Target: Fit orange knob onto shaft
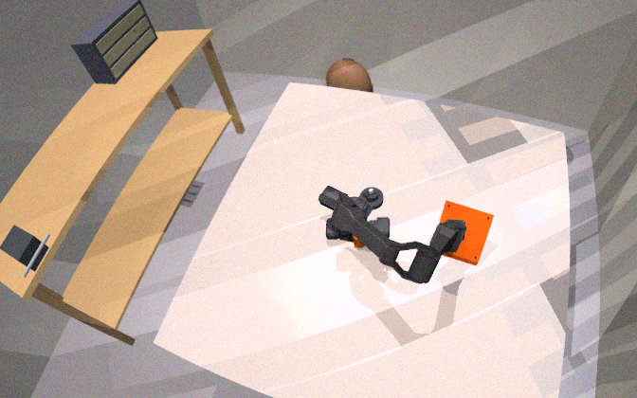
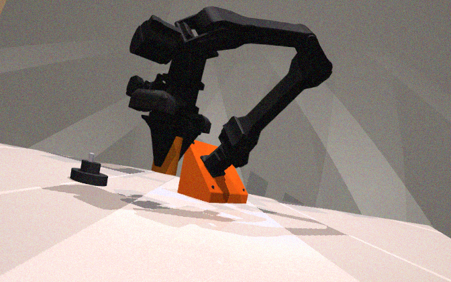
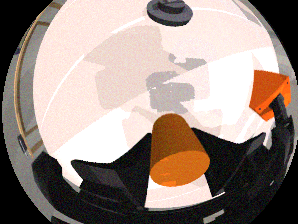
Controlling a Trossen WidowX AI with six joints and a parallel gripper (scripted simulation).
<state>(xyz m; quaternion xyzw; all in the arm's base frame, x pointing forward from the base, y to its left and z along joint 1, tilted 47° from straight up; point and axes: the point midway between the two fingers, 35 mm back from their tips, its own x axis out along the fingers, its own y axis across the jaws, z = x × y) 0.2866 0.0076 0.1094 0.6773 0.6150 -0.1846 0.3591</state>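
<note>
Right now my gripper tip is 30 mm below the orange knob. From my gripper tip the other things lie so: round pedestal: 10 mm ahead, 200 mm to the right, 40 mm below.
</note>
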